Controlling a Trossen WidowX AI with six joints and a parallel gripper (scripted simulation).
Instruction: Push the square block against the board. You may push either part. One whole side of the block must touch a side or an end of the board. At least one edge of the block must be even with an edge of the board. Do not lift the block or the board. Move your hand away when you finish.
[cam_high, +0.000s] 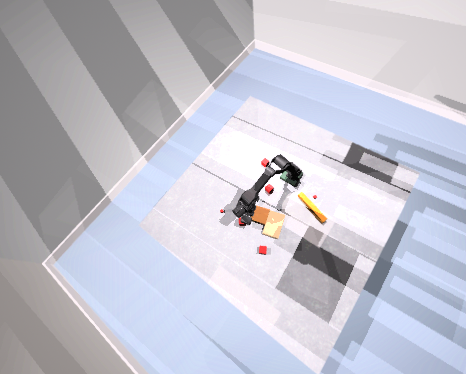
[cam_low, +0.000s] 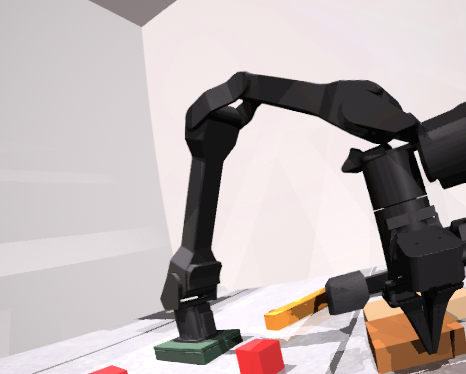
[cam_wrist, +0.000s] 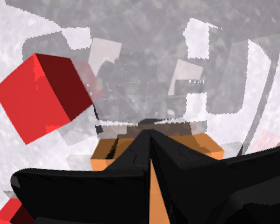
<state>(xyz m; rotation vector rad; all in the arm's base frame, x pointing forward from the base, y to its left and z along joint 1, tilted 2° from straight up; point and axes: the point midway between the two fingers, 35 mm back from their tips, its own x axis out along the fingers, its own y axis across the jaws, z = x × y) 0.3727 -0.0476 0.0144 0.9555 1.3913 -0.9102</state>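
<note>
My gripper tip is now 50 mm to the right of the orange square block and 30 mm past it. Round my gripper tip: pale tan block: 150 mm to the left, 30 mm behind; then long yellow-orange bar: 270 mm to the left, 270 mm behind.
</note>
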